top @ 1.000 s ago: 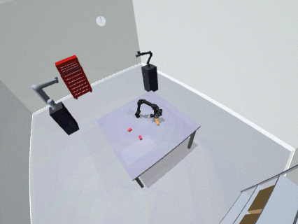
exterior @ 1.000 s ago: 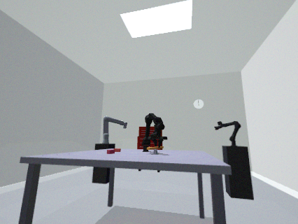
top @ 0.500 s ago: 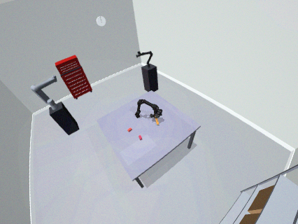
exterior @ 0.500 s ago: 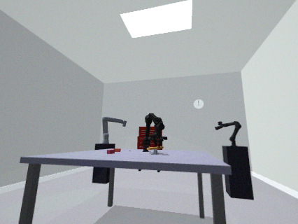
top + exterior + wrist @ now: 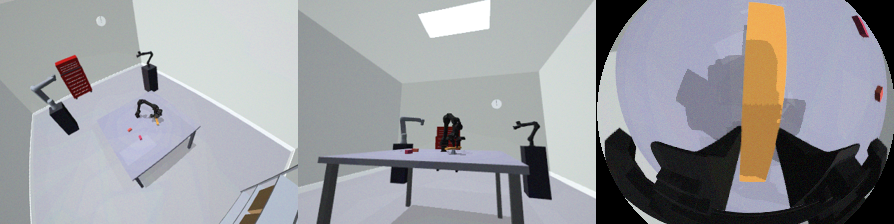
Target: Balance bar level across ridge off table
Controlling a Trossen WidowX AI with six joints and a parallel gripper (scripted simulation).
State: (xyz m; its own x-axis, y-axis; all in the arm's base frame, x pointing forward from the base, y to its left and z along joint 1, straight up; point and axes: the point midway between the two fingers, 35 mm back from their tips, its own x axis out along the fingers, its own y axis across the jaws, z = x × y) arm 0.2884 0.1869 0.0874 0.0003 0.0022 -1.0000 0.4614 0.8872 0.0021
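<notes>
My gripper tip is now 3 cm short of the orange bar and 1 cm to the left of it.
</notes>
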